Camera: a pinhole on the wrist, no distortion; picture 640 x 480 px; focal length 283.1 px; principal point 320.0 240.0 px. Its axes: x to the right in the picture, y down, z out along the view. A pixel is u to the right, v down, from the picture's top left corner.
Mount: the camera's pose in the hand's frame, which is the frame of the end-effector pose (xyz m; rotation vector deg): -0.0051 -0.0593 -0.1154 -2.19 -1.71 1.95
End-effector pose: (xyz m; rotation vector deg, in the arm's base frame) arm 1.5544 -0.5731 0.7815 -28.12 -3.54 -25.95
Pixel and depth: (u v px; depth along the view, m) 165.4 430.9 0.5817
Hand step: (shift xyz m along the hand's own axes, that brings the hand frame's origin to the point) -0.3533 0.3434 0.4412
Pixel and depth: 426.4 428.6 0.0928
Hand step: 0.0248 0.0071 -0.0241
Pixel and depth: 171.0 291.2 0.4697
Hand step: -0.2692 0.0347 0.3432
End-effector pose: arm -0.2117 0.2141 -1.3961 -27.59 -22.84 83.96
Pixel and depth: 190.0 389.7 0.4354
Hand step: -0.2258 0.1801 0.3047
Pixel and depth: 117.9 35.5 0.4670
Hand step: -0.3411 -0.3901 0.3544
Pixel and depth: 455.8 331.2 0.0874
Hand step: 0.0332 -0.0264 -0.0280
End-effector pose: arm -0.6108 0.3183 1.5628 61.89 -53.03 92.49
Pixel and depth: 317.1 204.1 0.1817
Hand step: -0.0117 -0.0755 0.0669
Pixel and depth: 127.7 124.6 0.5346
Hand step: -0.3769 -0.2693 0.4164
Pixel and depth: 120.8 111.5 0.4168
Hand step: -0.3045 -0.2427 0.2997
